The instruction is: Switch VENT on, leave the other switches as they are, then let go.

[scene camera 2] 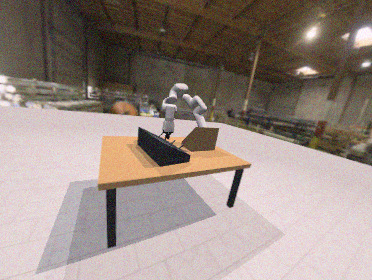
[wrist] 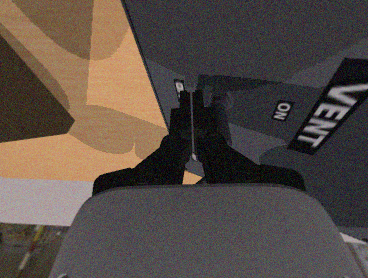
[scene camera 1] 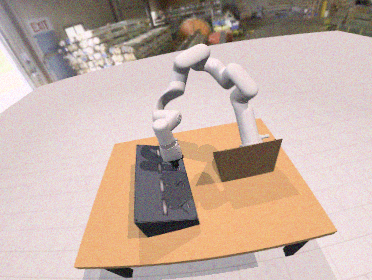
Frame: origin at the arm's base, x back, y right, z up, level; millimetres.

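Seen in the pictures: gripper, fingertip midpoint: (scene camera 2: 167, 139) (wrist: 191, 105) (scene camera 1: 176, 166); arm's base, link origin: (scene camera 2: 204, 132) (scene camera 1: 251, 144).
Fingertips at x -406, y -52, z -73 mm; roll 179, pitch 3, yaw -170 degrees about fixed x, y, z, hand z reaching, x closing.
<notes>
Pixels of each thing's top centre, then the offset from my fingertips to it. "pt": a spot on its surface instead. Level surfaces: height alone.
- VENT label, top centre: (wrist: 327, 124) dx -89, dy -16, dz +21 mm
- partly covered mark, surface spot: (wrist: 179, 88) pt dx +11, dy +6, dz -29 mm
- VENT switch, surface spot: (wrist: 223, 102) pt dx -25, dy -4, dz -3 mm
- wooden table, surface height: dz -103 mm
The dark sloped switch panel (scene camera 1: 147, 195) (scene camera 2: 159, 154) (wrist: 200, 30) stands on the table. In the wrist view the VENT label (wrist: 330, 112) is at the right, with its ON mark (wrist: 282, 111) to its left. A partly covered mark (wrist: 179, 88) shows left of the fingertips. My gripper (scene camera 1: 175, 165) (scene camera 2: 168, 136) (wrist: 191, 105) is shut and empty, low over the panel's edge side at the VENT row. The VENT switch (wrist: 223, 102) is largely hidden behind the right finger in shadow; its lever's position and any contact cannot be told.
A brown upright board (scene camera 1: 247, 162) (scene camera 2: 204, 140) (wrist: 25, 100) stands on the wooden table (scene camera 1: 110, 210) (scene camera 2: 125, 172) (wrist: 30, 160), to the right of the panel in both scene views. Other levers and label plates line the panel toward the near end in scene camera 1.
</notes>
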